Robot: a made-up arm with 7 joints.
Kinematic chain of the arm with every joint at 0, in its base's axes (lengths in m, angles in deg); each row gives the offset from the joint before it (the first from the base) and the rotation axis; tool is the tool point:
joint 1: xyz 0 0 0.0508 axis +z
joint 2: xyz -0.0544 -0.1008 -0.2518 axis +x
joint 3: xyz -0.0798 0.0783 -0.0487 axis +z
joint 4: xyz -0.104 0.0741 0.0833 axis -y
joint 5: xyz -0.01 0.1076 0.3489 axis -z
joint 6: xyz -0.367 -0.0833 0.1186 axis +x
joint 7: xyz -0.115 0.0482 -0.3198 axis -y
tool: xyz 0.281 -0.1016 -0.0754
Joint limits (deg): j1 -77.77..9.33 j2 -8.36..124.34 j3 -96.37..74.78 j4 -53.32..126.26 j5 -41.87..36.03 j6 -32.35..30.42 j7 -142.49..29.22
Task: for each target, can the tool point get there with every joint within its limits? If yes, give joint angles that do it. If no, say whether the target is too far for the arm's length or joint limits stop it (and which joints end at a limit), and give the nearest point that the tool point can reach.
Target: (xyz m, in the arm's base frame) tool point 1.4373 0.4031 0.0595
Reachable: no: joint limits stop it (at a limit: joint 1, joint 5, joint 6, joint 7) | nearest point 0.9218 0.3072 -0.0263 | short by 0.531 m
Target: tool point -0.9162 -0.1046 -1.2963
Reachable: no: joint limits stop it (at a limit: joint 2, joint 3, joint 5, joint 6, joint 7) | nearest point -0.7195 -0.0821 -0.9713 | short by 0.381 m
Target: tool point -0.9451 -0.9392 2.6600
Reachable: no: too far | nearest point -0.4001 -0.3977 0.8015 | short by 2.011 m
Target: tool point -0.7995 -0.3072 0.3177
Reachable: yes | joints 2.72 109.95 -26.98 1.76 -5.92 15.43 -125.94
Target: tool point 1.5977 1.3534 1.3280
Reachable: no: too far | nearest point 0.5893 0.6076 0.4309 | short by 1.542 m
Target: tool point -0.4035 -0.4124 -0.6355
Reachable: yes | joints -7.91 34.66 61.24 7.74 -9.87 -6.19 -98.19
